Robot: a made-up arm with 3 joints. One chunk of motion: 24 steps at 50 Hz.
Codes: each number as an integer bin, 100 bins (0 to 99) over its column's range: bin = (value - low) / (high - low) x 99, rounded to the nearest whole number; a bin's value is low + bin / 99 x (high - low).
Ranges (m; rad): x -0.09..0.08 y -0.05..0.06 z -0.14..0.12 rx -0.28..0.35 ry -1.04..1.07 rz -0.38..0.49
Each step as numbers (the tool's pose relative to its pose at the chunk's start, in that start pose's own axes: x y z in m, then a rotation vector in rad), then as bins.
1 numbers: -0.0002 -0.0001 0.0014 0.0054 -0.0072 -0.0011
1 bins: 52 45 54 45 48 43
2 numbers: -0.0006 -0.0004 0.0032 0.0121 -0.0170 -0.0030
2 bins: 52 45 55 46 48 43
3 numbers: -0.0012 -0.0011 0.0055 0.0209 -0.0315 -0.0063
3 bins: 52 44 55 47 47 43
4 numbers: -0.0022 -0.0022 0.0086 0.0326 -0.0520 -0.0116
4 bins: 51 43 57 49 46 42
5 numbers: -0.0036 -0.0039 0.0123 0.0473 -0.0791 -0.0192
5 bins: 50 41 58 51 45 41
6 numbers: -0.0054 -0.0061 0.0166 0.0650 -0.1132 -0.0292
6 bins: 49 40 60 54 43 40
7 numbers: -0.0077 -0.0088 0.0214 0.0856 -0.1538 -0.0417
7 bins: 48 37 61 57 42 38
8 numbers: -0.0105 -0.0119 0.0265 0.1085 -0.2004 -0.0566
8 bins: 46 34 63 61 39 37
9 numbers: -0.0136 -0.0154 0.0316 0.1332 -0.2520 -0.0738
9 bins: 44 31 65 65 37 35
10 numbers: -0.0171 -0.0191 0.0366 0.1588 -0.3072 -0.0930
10 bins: 42 28 67 69 34 33
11 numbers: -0.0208 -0.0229 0.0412 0.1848 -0.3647 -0.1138
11 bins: 40 24 69 73 32 30
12 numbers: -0.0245 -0.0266 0.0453 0.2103 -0.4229 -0.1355
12 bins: 38 21 71 77 29 28
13 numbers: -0.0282 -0.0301 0.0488 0.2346 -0.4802 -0.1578
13 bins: 36 18 72 81 26 25
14 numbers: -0.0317 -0.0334 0.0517 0.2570 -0.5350 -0.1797
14 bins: 34 15 73 84 24 23
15 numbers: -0.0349 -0.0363 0.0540 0.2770 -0.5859 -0.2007
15 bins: 32 12 74 88 21 20
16 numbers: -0.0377 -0.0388 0.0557 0.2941 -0.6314 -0.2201
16 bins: 30 10 75 90 19 18
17 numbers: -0.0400 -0.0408 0.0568 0.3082 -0.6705 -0.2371
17 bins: 29 8 75 92 17 16
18 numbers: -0.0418 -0.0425 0.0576 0.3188 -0.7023 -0.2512
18 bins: 28 7 75 94 16 15
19 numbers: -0.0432 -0.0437 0.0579 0.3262 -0.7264 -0.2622
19 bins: 27 6 75 95 15 13
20 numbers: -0.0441 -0.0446 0.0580 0.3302 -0.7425 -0.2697
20 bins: 27 5 75 96 14 13
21 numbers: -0.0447 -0.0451 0.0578 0.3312 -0.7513 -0.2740
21 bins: 26 4 75 96 14 12
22 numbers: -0.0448 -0.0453 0.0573 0.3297 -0.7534 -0.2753
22 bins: 26 4 75 96 13 12
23 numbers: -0.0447 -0.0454 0.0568 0.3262 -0.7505 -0.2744
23 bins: 26 4 75 95 14 12
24 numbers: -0.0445 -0.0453 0.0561 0.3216 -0.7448 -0.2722
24 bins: 26 4 75 95 14 12
